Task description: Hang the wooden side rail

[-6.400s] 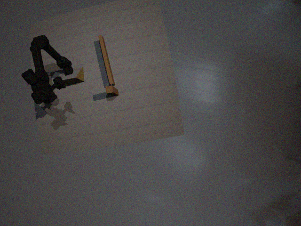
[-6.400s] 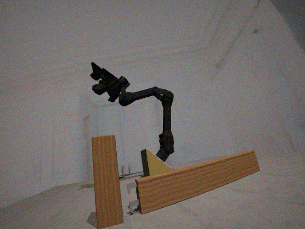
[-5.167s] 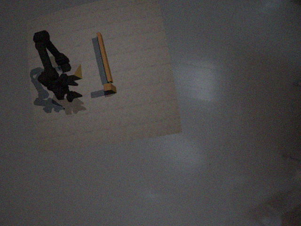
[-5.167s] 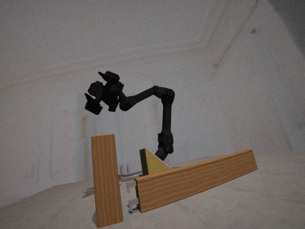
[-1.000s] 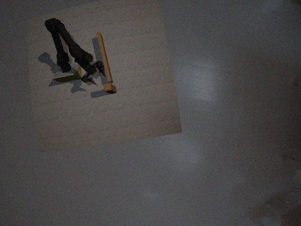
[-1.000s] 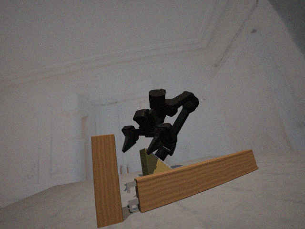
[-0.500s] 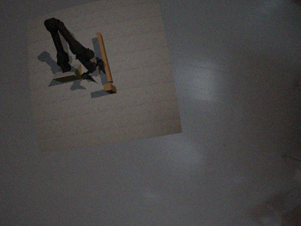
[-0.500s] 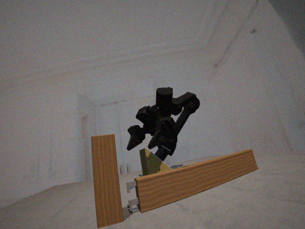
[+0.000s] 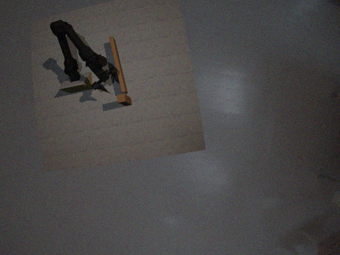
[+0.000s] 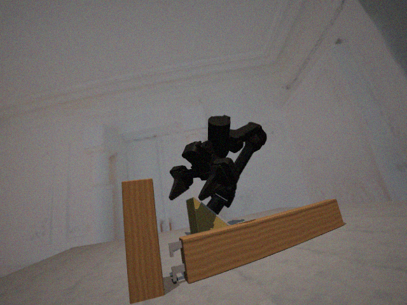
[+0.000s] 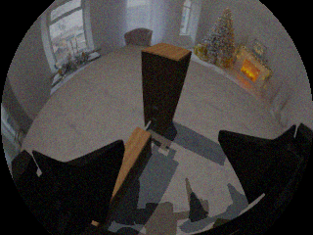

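Right now the headboard post is 9 cm to the right of my gripper tip, 5 cm below it and 5 cm ahead of it.
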